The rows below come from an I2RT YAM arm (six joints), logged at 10 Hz.
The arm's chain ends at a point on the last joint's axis. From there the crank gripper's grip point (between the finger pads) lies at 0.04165 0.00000 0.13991 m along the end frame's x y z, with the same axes.
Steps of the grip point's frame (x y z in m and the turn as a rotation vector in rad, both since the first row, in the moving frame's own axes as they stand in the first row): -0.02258, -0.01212, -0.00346, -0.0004, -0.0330, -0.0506; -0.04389, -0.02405, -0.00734, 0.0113, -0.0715, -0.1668; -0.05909, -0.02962, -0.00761, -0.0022, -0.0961, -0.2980; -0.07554, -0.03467, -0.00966, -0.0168, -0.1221, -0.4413; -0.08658, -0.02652, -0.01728, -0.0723, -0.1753, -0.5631; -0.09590, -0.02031, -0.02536, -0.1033, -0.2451, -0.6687; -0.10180, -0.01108, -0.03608, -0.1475, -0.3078, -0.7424; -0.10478, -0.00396, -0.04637, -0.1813, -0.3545, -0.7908; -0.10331, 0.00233, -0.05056, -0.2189, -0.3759, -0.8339; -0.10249, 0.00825, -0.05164, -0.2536, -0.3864, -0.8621
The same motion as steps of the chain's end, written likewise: -0.01789, -0.01019, -0.00476, -0.0004, -0.0330, -0.0506; -0.03313, -0.01638, -0.00990, 0.0113, -0.0715, -0.1668; -0.04388, -0.01970, -0.01092, -0.0022, -0.0961, -0.2980; -0.05527, -0.02294, -0.01368, -0.0168, -0.1221, -0.4413; -0.05920, -0.02091, -0.02254, -0.0723, -0.1753, -0.5631; -0.05900, -0.01952, -0.03135, -0.1033, -0.2451, -0.6687; -0.05789, -0.01791, -0.04197, -0.1475, -0.3078, -0.7424; -0.05616, -0.01696, -0.05169, -0.1813, -0.3545, -0.7908; -0.05381, -0.01609, -0.05525, -0.2189, -0.3759, -0.8339; -0.05361, -0.01478, -0.05570, -0.2536, -0.3864, -0.8621
